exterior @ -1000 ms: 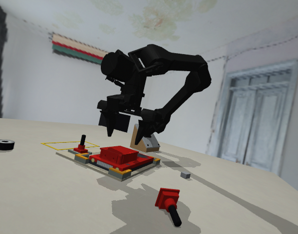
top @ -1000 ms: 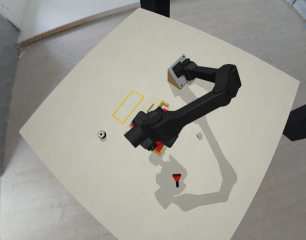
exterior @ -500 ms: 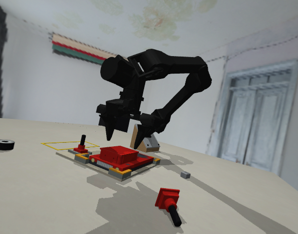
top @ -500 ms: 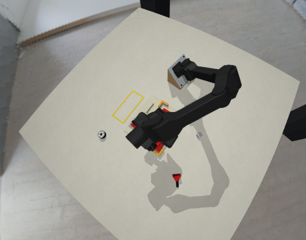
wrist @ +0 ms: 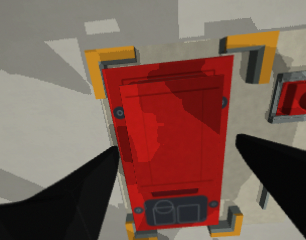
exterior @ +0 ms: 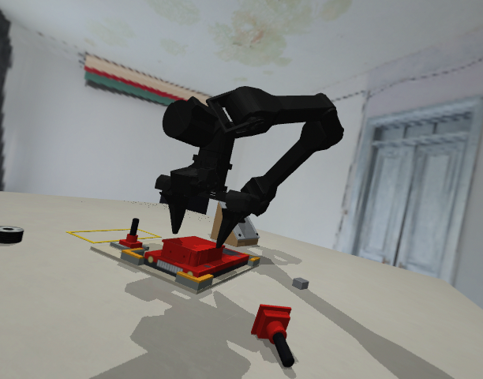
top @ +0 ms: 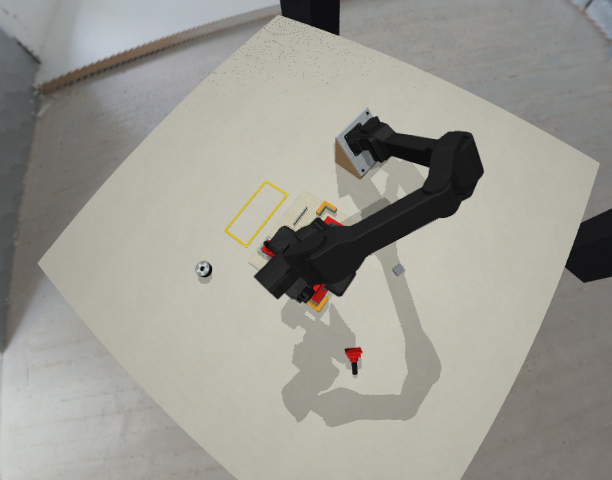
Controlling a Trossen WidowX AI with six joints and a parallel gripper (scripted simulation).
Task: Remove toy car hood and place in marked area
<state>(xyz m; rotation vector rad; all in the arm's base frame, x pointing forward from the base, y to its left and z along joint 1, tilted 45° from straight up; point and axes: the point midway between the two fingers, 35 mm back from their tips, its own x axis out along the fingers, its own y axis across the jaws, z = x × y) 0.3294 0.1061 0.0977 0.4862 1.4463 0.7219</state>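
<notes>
Right now the hood is 1 cm below my gripper tip. Round my gripper tip: black wheel (22 cm to the right, 19 cm ahead, 4 cm below).
</notes>
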